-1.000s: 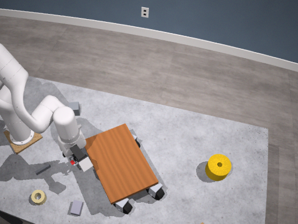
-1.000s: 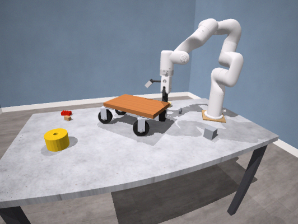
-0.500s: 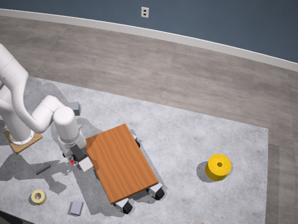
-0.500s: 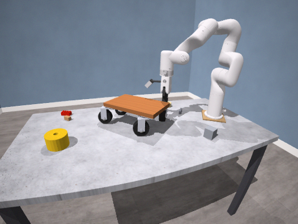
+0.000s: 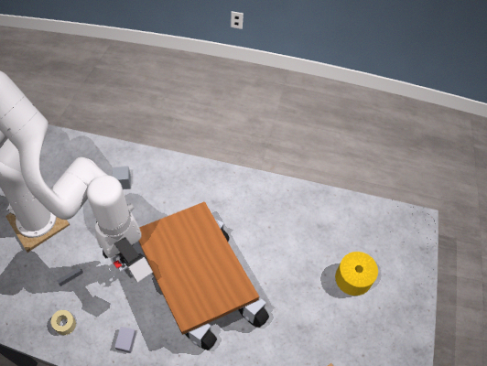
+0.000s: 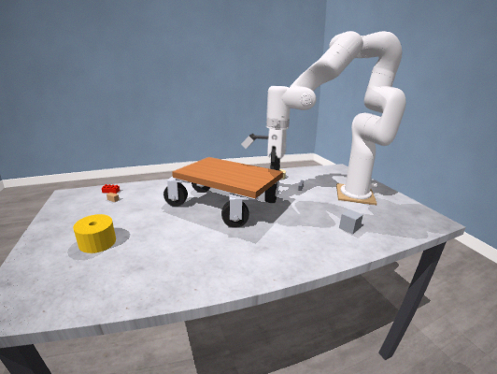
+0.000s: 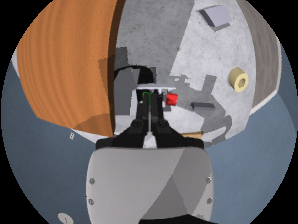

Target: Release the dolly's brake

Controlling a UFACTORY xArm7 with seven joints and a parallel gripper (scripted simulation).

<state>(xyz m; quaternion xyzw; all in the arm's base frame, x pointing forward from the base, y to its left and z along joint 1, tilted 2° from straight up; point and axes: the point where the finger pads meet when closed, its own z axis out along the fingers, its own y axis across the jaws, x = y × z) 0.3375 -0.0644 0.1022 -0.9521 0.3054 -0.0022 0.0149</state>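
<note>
Now: hand 30 mm above the brake pedal, 10 mm to the left of it and 10 mm past it. The rest, counted from my hand: grey bar 160 mm behind, 100 mm below, 70 mm to the right; then flat grey block 190 mm to the right, 100 mm below, 60 mm ahead; then grey cube 270 mm to the left, 140 mm behind, 90 mm below.
</note>
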